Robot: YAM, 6 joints.
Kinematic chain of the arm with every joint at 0, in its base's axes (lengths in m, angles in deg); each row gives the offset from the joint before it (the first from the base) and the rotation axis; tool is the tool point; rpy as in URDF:
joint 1: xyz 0 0 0.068 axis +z
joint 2: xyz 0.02 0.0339 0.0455 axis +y
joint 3: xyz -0.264 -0.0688 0 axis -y
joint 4: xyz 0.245 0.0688 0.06 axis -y
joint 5: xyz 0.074 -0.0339 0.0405 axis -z
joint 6: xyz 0.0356 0 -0.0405 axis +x
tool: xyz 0 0 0 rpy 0 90 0
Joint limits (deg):
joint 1: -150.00..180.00
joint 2: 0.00..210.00
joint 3: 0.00..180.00
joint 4: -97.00..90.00
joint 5: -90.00..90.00
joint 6: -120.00..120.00
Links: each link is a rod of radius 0.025 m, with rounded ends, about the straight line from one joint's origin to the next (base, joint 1, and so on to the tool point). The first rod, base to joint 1, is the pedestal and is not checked.
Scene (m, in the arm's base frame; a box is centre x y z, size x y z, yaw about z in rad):
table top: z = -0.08
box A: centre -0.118 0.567 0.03 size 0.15 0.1 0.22 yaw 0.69
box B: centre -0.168 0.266 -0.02 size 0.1 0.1 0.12 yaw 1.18
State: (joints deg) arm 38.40 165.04 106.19 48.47 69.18 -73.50
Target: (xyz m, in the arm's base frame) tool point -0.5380 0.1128 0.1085
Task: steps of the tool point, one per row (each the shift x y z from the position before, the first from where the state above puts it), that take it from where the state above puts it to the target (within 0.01 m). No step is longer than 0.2 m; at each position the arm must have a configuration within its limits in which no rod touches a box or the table.
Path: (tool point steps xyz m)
1: -0.0484 0.0892 0.1488
2: -0.0887 0.0446 0.1499
3: -0.1062 -0.0125 0.1385
4: -0.0980 -0.0707 0.1157
5: -0.0659 -0.1175 0.0833
6: -0.0796 0.0914 -0.0552
7: -0.1136 0.0507 -0.0720
8: -0.1272 -0.0003 -0.0858
9: -0.1186 -0.0522 -0.0960
10: -0.0893 -0.0956 -0.1021
11: -0.0451 -0.1226 -0.1040

